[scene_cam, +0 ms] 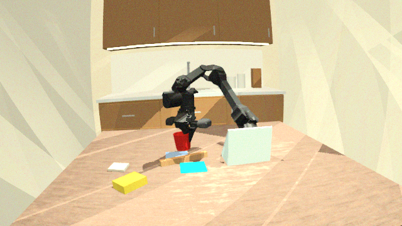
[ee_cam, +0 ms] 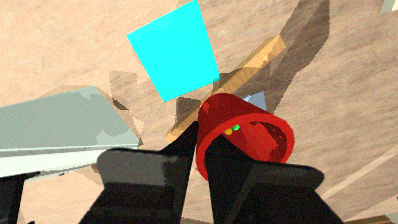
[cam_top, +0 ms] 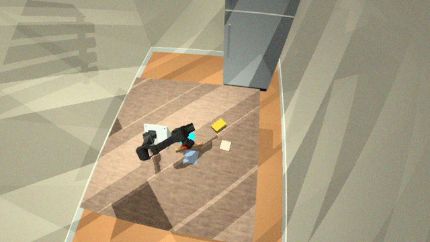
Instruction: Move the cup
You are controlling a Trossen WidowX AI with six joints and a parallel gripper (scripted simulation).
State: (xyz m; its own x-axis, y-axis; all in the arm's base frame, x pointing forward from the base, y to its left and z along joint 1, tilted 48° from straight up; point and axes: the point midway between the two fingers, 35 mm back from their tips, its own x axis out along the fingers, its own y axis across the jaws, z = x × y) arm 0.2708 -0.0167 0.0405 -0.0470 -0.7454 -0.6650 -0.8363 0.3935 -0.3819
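The cyan pad lies 70 mm to the left of my gripper tip and 100 mm below it. Round my gripper tip: light blue pad: 50 mm ahead, 80 mm to the right, 100 mm below; wooden stick: 20 mm ahead, 10 mm to the right, 90 mm below; red cup: 30 mm ahead, 20 mm to the right.
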